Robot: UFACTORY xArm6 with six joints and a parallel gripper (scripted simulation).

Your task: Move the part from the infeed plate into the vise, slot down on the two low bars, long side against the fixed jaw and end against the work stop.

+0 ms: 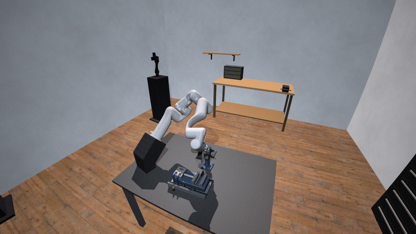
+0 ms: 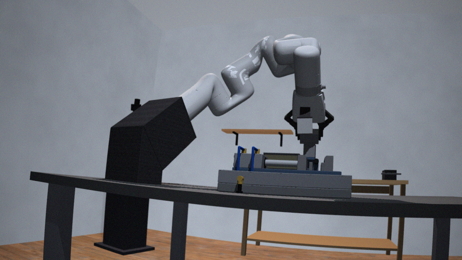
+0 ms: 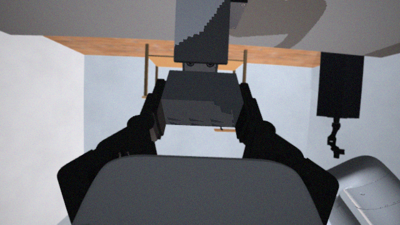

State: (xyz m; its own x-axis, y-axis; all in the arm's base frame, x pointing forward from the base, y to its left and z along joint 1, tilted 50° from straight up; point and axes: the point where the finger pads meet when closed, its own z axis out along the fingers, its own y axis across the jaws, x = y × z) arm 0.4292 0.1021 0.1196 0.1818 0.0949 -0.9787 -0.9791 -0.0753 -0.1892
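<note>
Right now the part is 1 cm to the left of my hand. From my hand the other things lie so: moving jaw (4 cm ahead, 21 cm to the right, 11 cm below); work stop (6 cm ahead, 15 cm to the right, 10 cm below); fixed jaw (10 cm ahead, 19 cm to the right, 11 cm below).
</note>
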